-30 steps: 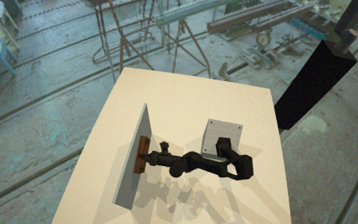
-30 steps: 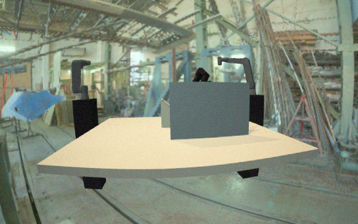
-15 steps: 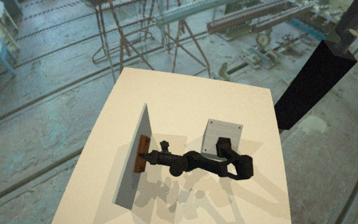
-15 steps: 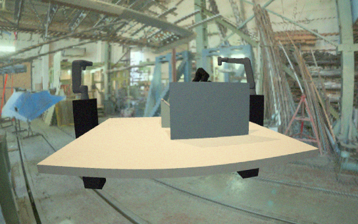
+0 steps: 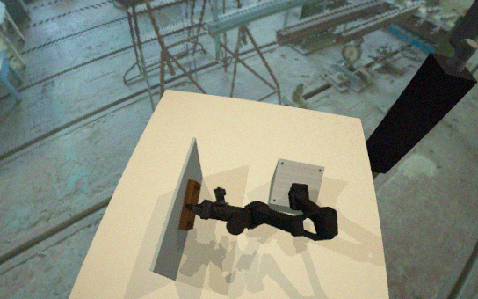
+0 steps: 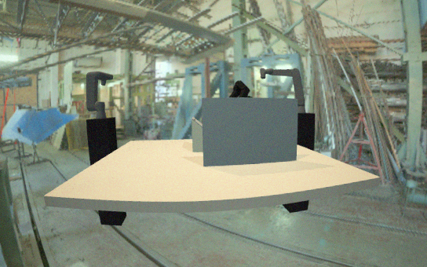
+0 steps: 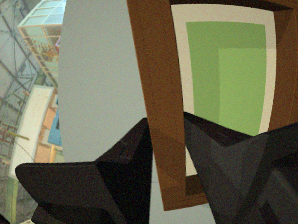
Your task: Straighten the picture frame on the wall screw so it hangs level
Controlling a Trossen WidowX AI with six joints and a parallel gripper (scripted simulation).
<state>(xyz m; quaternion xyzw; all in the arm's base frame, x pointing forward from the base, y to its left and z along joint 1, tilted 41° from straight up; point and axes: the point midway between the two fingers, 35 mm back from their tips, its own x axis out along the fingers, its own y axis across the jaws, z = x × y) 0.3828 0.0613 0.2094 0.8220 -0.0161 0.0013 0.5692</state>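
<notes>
Now: gripper tip 20 mm to the left of the brown wooden picture frame and 50 mm above it. Also, from my gripper tip: grey wall panel (20 mm ahead, 70 mm below).
</notes>
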